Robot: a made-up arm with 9 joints. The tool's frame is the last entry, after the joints. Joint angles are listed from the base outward.
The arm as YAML. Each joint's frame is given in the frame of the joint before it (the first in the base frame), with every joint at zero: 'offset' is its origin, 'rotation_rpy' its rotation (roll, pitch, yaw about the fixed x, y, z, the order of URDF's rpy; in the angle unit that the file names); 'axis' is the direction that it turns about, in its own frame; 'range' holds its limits. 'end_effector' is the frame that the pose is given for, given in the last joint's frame.
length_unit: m
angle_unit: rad
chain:
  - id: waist
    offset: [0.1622, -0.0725, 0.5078]
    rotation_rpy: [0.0, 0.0, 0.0]
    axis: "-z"
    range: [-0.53, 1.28]
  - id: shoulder
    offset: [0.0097, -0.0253, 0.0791]
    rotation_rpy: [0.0, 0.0, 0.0]
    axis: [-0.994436, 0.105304, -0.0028]
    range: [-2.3, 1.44]
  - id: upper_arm
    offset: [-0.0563, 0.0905, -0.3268]
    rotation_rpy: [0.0, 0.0, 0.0]
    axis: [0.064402, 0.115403, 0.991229]
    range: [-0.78, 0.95]
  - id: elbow
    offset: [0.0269, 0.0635, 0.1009]
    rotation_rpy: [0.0, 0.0, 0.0]
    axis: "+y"
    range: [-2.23, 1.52]
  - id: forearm
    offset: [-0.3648, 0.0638, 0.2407]
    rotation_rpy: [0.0, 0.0, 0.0]
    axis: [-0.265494, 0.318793, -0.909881]
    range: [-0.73, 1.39]
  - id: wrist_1
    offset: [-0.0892, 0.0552, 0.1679]
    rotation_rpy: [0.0, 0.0, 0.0]
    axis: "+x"
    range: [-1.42, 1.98]
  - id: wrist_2
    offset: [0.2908, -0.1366, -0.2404]
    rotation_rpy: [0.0, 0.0, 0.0]
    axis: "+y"
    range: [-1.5, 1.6]
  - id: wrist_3
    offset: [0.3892, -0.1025, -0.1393]
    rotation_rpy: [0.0, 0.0, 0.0]
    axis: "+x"
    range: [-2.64, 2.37]
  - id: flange
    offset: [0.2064, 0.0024, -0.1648]
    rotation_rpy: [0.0, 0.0, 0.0]
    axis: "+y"
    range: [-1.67, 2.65]
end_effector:
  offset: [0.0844, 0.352, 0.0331]
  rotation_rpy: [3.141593, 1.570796, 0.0]
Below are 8 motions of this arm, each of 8 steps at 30 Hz.
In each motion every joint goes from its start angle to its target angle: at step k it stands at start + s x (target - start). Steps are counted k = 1, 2, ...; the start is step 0. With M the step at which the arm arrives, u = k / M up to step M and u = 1 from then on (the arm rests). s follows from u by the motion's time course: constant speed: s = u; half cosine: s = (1 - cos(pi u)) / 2; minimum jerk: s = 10 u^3 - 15 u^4 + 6 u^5.
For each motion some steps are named. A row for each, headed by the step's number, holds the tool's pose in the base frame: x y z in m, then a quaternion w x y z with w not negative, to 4 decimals.
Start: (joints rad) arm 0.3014 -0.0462 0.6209 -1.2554 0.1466 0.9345 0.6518 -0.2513 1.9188
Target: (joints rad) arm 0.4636 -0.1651 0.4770 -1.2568 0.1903 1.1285 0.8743 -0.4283 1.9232
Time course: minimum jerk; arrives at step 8
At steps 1, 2, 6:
1: 0.1042 0.9567 0.4945 0.4358 0.1251 0.2152 -0.8649
2: 0.1190 0.9689 0.4941 0.4301 0.1275 0.2101 -0.8687
6: 0.2645 1.0630 0.5014 0.3791 0.1539 0.1585 -0.8986

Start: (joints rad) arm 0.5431 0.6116 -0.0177 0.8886 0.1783 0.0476 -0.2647 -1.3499 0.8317
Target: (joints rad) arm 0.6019 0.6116 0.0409 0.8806 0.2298 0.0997 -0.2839 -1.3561 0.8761
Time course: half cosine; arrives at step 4
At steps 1, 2, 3, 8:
1: -0.1033 -0.7017 0.0743 0.1785 -0.3532 -0.6507 -0.6481
2: -0.1181 -0.6978 0.0789 0.1672 -0.3648 -0.6510 -0.6443
3: -0.1325 -0.6937 0.0837 0.1558 -0.3761 -0.6513 -0.6403
8: -0.1384 -0.6920 0.0858 0.1511 -0.3808 -0.6514 -0.6386

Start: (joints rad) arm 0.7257 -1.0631 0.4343 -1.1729 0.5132 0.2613 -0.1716 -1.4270 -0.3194
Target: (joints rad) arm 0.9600 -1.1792 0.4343 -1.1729 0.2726 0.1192 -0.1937 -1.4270 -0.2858
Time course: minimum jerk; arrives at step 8
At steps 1, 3, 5, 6, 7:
1: 0.5976 -0.4841 0.5292 0.5052 -0.6264 0.5675 0.1743
3: 0.5437 -0.5138 0.5684 0.5058 -0.6073 0.5957 0.1434
5: 0.4384 -0.5515 0.6340 0.5047 -0.5683 0.6437 0.0889
6: 0.3949 -0.5606 0.6582 0.5036 -0.5515 0.6615 0.0679
7: 0.3721 -0.5640 0.6702 0.5028 -0.5425 0.6705 0.0571

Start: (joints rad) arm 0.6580 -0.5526 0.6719 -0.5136 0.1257 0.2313 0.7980 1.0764 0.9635
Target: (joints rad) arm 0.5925 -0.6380 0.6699 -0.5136 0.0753 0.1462 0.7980 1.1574 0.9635
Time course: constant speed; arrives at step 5
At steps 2, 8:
2: 0.6551 0.3872 0.7273 0.1436 -0.1580 -0.7623 0.6110
8: 0.6348 0.3754 0.7617 0.1266 -0.1544 -0.7779 0.5958

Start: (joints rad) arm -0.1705 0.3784 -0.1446 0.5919 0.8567 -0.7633 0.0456 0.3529 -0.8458
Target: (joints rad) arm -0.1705 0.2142 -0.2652 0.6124 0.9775 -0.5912 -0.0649 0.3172 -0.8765
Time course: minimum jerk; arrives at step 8
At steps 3, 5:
3: 0.1709 -0.6334 0.4791 0.3365 0.5165 -0.4987 -0.6093
5: 0.1363 -0.6249 0.4409 0.2892 0.5369 -0.5000 -0.6149

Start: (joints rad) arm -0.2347 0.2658 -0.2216 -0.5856 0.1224 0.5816 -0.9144 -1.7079 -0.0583
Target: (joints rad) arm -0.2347 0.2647 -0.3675 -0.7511 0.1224 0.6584 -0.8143 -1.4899 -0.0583
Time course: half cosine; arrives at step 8
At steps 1, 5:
1: 0.5038 -0.2098 0.8860 0.0408 -0.7429 0.6632 0.0816
5: 0.4819 -0.1531 0.9060 0.0809 -0.7864 0.6103 0.0509

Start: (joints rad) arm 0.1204 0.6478 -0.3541 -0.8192 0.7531 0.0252 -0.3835 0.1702 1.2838
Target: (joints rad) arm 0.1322 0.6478 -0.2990 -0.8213 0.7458 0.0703 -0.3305 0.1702 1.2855
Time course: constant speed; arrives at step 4
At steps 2, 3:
2: 0.3336 -0.3484 0.8003 0.2578 -0.6455 0.3342 0.6366
3: 0.3454 -0.3500 0.7920 0.2562 -0.6420 0.3248 0.6455

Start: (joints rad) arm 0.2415 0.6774 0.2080 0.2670 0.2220 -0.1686 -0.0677 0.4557 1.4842
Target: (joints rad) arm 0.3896 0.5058 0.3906 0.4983 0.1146 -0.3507 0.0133 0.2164 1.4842
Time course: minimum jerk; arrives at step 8
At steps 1, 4, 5, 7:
1: 0.4799 -0.2328 0.0307 0.1609 0.1574 0.2284 0.9472
4: 0.3906 -0.2401 -0.0449 0.1266 0.2616 0.2613 0.9204
5: 0.3494 -0.2399 -0.0704 0.1030 0.3047 0.2748 0.9061
7: 0.3044 -0.2383 -0.0928 0.0704 0.3495 0.2893 0.8884

